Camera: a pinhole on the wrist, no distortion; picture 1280 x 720 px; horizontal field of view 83.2 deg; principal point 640.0 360.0 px. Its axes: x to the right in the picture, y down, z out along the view. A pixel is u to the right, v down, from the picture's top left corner.
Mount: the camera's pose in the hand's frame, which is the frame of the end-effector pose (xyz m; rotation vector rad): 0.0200 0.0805 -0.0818 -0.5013 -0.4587 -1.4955
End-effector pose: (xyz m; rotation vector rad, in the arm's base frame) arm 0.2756 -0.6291 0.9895 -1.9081 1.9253 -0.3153
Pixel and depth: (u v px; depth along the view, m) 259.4 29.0 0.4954
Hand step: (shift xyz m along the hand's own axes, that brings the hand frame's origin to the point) -0.2051 0.5772 0.1793
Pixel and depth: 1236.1 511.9 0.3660
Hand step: 0.1126 0.0454 0.3890
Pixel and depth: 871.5 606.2 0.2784
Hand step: 0.1229 0.1692 0.1940
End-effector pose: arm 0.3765 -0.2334 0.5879 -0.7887 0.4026 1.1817
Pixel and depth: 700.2 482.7 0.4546
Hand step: 0.1072 0.3127 0.3088
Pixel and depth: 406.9 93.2 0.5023
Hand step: -0.1607 0.5007 0.2407
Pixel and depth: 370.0 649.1 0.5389
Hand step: 0.2407 0.5588 0.2350
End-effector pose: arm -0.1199 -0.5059 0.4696 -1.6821 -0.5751 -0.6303
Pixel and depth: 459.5 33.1 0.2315
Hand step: -0.0821 0.2602 0.0772
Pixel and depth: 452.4 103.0 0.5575
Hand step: -0.1720 0.5183 0.2962
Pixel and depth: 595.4 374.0 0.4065
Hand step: 0.0350 0.3356 0.2354
